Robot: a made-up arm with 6 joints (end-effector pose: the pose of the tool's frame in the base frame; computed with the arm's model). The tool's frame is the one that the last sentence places. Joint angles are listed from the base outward.
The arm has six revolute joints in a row. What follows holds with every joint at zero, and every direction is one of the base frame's.
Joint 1 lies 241.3 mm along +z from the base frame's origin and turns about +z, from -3.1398 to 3.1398 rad.
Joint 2 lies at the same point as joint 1 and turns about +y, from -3.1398 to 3.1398 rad.
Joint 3 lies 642.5 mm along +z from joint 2 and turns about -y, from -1.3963 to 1.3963 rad.
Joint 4 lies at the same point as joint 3 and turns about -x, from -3.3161 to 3.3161 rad.
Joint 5 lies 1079.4 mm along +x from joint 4 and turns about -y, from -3.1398 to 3.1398 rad.
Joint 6 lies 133.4 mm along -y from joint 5 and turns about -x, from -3.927 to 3.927 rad.
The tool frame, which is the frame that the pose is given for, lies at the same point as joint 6; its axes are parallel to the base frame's.
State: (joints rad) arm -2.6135 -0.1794 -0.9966 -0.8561 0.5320 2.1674
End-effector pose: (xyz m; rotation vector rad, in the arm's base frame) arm -0.5195 -0.2019 0.0174 0.3154 1.9728 -1.9387
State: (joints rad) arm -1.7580 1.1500 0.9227 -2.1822 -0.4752 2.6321
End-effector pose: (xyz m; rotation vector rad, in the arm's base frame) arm -0.2251 -1.5995 0.1541 -0.3862 0.2400 -1.3633
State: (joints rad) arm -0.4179 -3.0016 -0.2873 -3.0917 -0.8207 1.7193
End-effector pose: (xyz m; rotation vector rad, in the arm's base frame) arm -0.9232 0.5557 0.0585 0.9150 2.2246 -2.0022
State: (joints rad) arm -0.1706 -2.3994 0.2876 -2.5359 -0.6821 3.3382
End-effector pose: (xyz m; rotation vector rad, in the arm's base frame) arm -1.3322 0.3408 0.3100 0.6509 2.5909 0.9509
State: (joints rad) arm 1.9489 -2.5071 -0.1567 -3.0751 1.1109 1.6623
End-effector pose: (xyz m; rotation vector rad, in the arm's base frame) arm 0.2947 -1.1024 0.4977 2.1041 0.6273 2.1570
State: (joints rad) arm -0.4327 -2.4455 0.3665 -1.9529 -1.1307 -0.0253
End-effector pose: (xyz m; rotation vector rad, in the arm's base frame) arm -1.2440 0.6294 0.2147 -0.9495 -0.7859 1.5951
